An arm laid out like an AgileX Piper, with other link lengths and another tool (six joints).
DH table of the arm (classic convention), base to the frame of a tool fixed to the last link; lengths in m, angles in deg. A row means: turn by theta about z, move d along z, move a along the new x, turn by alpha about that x. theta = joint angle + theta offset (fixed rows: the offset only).
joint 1: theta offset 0; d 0.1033; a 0; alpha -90
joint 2: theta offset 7.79; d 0; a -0.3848; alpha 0
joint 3: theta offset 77.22; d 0; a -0.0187; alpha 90
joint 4: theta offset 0; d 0.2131; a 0; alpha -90
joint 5: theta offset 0; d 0; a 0; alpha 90
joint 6: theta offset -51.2; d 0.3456; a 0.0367; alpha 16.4
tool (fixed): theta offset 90; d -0.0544; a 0; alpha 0
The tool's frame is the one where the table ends.
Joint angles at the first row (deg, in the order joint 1, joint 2, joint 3, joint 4, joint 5, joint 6):
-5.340 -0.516 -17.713 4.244 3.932 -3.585
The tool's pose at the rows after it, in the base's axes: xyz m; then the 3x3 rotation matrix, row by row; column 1 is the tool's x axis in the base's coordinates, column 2 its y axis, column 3 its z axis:
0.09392, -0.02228, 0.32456; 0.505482, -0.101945, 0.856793; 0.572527, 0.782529, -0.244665; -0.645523, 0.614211, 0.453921
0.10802, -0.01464, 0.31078; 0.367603, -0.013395, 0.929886; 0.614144, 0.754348, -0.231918; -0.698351, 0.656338, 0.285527
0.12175, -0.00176, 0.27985; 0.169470, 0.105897, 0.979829; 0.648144, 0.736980, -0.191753; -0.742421, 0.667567, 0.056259
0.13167, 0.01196, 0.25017; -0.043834, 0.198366, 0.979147; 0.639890, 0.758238, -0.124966; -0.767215, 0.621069, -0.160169
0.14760, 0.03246, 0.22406; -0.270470, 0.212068, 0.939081; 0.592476, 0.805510, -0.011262; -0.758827, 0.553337, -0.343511
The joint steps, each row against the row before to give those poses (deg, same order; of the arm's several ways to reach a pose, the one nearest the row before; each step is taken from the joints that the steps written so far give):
-0.001 2.838 -6.626 0.318 8.444 -0.003
0.001 6.286 -5.819 2.077 9.894 0.002
0.000 7.604 -4.337 3.073 10.370 -1.723
-0.002 8.220 -2.977 3.287 8.107 -4.845
0.005 9.751 -1.041 6.212 4.207 -10.159

